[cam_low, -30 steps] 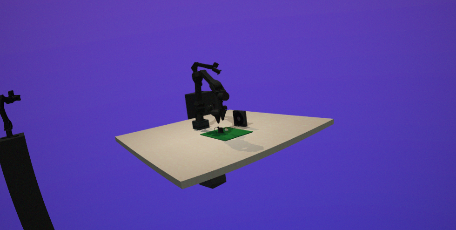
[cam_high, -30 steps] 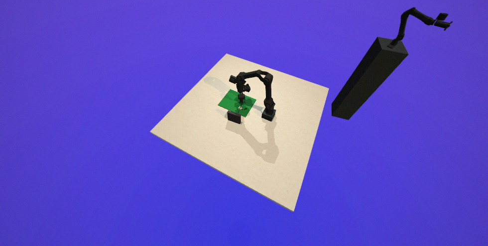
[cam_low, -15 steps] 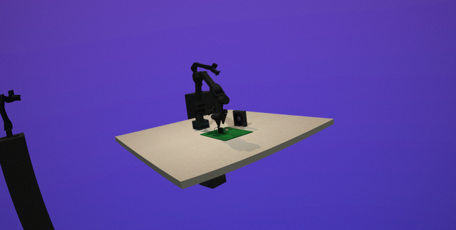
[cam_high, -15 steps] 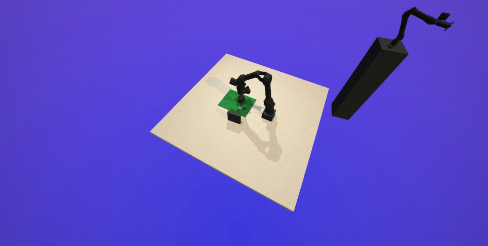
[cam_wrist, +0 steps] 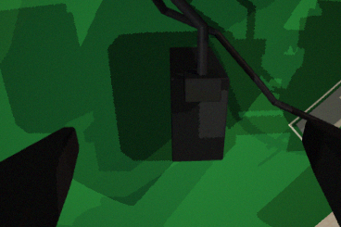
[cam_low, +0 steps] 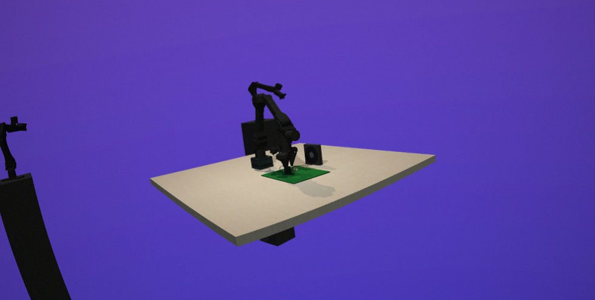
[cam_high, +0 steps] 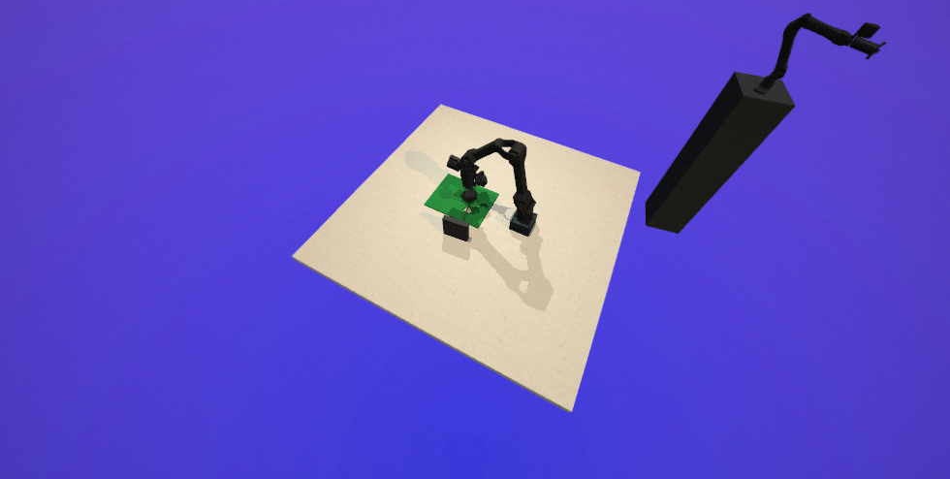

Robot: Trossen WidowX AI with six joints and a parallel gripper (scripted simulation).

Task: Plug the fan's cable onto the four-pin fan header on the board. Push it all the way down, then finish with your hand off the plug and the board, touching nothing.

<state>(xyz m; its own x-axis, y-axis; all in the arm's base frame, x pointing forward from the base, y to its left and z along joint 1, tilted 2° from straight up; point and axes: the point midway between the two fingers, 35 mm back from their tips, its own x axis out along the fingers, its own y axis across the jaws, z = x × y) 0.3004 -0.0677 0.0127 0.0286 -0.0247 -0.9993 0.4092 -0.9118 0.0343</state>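
My gripper tip is 1 cm past the black fan plug and 1 cm above it. The rest, counted from my gripper tip: green board 3 cm ahead, 1 cm to the left, 5 cm below; black fan 1 cm behind, 22 cm to the left, 3 cm above; header 2 cm behind, 7 cm to the left, 3 cm below.
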